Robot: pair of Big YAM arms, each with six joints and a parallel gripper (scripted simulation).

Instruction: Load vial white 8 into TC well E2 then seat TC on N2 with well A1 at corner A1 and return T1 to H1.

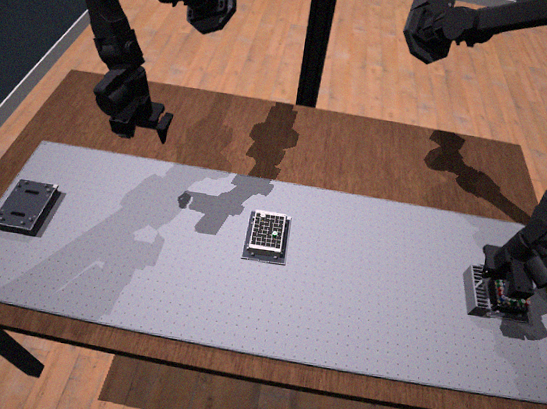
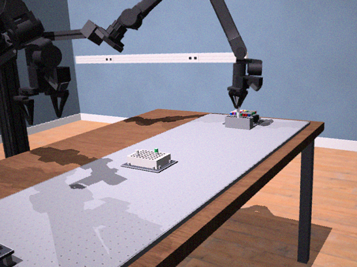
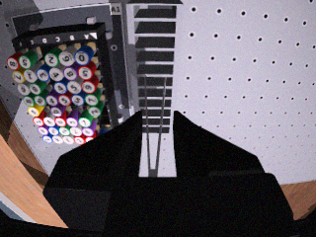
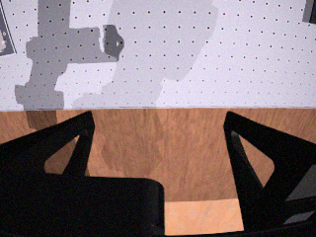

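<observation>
The tube carrier TC lies 100 mm ahead of my right hand, 340 mm to the left of it and 220 mm below it. Also, from my right hand: forceps holder H1 (200 mm ahead, 920 mm to the left, 220 mm below).
</observation>
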